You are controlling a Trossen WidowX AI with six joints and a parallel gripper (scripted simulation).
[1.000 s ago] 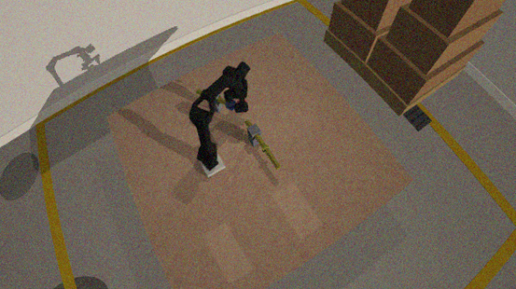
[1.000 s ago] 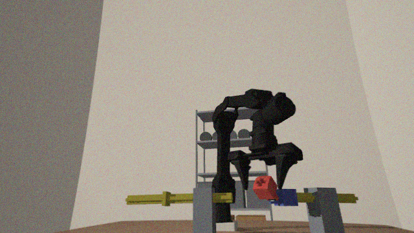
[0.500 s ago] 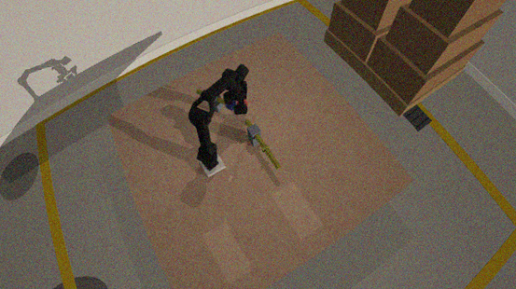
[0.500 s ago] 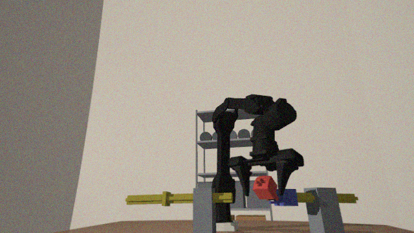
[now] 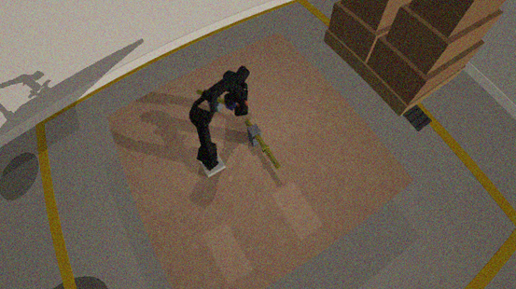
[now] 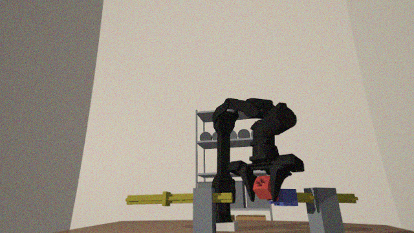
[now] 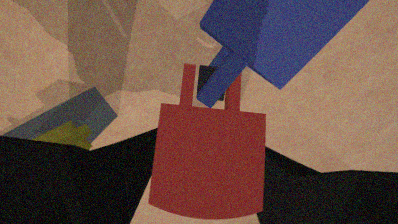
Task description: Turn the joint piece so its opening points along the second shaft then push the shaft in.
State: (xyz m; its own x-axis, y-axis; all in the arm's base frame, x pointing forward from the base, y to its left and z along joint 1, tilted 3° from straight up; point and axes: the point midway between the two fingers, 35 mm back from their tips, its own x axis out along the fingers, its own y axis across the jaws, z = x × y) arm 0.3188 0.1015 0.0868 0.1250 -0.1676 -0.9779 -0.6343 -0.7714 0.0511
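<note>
Right now the red joint piece is 30 mm above my gripper tip, 20 mm behind it and 10 mm to the left of it.
</note>
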